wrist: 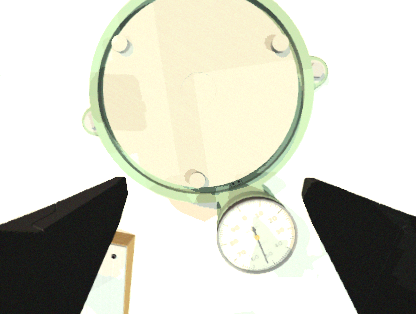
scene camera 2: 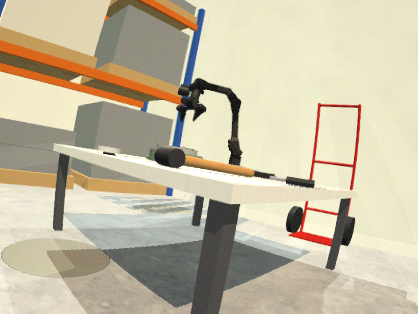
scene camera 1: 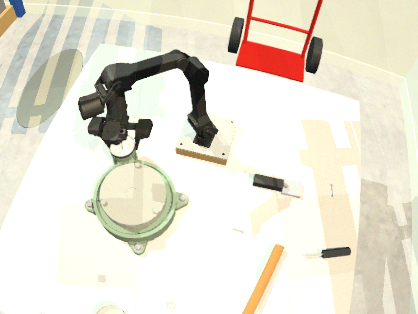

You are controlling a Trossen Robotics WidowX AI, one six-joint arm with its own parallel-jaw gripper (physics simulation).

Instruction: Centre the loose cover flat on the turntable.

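Places are measured from the arm's base along level axes (x right, y down, z ahead), in centimetres.
Pixels of known places: gripper, fingertip midpoint: [wrist: 215, 186] [scene camera 2: 186, 121] [scene camera 1: 123, 148]; arm's base, link origin: [scene camera 2: 234, 165] [scene camera 1: 203, 138].
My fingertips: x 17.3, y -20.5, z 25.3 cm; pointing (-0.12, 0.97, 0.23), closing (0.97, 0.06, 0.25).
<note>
Ahead of a thing's pixels: the offset from my fingertips to its top centre. "pt": to the spot under its first point. Level surfaces: height alone.
The turntable {dy +14.9, dx -3.7, dz +6.2 cm} [scene camera 1: 132, 195] [wrist: 240, 115] appears as a beige disc with three small round studs inside a green ring housing. A dial gauge {pt dy +14.3, dx +6.3, dz -7.2 cm} [scene camera 1: 122, 148] [wrist: 257, 235] is attached at its rim. A pale round piece {pt dy +23.5, dx -11.3, dz +45.1 cm} [scene camera 1: 110, 310], perhaps the loose cover, is cut off by the lower edge of scene camera 1's view. It appears as a low white disc {pt dy +22.3, dx -18.1, dz +50.3 cm} [scene camera 2: 109, 149] on the far left of the table in scene camera 2's view. My gripper [scene camera 1: 120, 140] [scene camera 2: 189, 120] [wrist: 215, 186] is open and empty, pointing down high above the gauge side of the turntable, well away from the pale round piece.
The arm's base plate [scene camera 1: 230, 131] [wrist: 129, 270] is beside the turntable. A mallet {dy +18.4, dx -52.8, dz +24.0 cm} [scene camera 1: 263, 280] [scene camera 2: 170, 157], a scraper {dy +21.6, dx -48.2, dz -18.7 cm} [scene camera 1: 268, 182], a screwdriver {dy +21.7, dx -73.4, dz +1.1 cm} [scene camera 1: 336, 252] and a small bolt {dy +23.2, dx -40.0, dz +2.3 cm} [scene camera 1: 238, 230] lie on the table {dy +24.5 cm} [scene camera 1: 210, 250]. A red hand truck [scene camera 1: 270, 61] [scene camera 2: 332, 163] stands behind.
</note>
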